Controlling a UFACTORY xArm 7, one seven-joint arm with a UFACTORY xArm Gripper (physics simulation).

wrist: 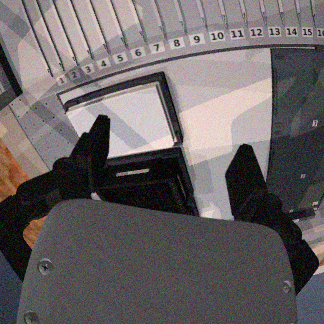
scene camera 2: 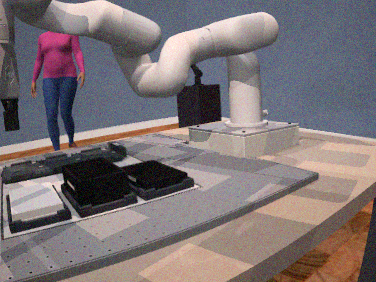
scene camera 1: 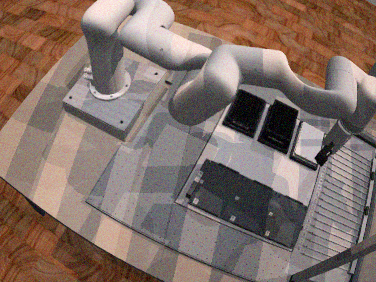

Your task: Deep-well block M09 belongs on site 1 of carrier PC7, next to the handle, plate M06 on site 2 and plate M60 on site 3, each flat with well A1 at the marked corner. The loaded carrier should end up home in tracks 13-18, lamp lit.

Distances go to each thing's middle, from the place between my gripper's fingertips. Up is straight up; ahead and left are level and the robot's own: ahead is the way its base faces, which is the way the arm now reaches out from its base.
Scene:
The dark carrier [scene camera 2: 27, 170] lies 160 mm behind my hand, 150 mm to the right of it and 110 mm below it.

